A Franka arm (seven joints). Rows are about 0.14 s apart.
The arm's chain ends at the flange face. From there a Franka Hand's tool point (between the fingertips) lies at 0.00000 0.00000 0.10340 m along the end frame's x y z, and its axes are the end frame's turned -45 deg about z.
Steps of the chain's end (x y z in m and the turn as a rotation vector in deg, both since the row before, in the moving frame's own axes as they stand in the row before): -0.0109 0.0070 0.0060 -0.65 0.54 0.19; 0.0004 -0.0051 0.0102 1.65 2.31 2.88; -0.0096 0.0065 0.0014 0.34 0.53 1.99; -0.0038 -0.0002 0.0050 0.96 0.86 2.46
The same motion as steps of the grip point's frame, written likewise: -0.0128 -0.0012 0.0060 -0.84 -0.08 0.19; 0.0089 -0.0024 0.0101 -0.47 2.80 2.88; -0.0103 -0.0019 0.0014 -0.13 0.62 1.99; -0.0002 -0.0029 0.0050 0.07 1.29 2.46
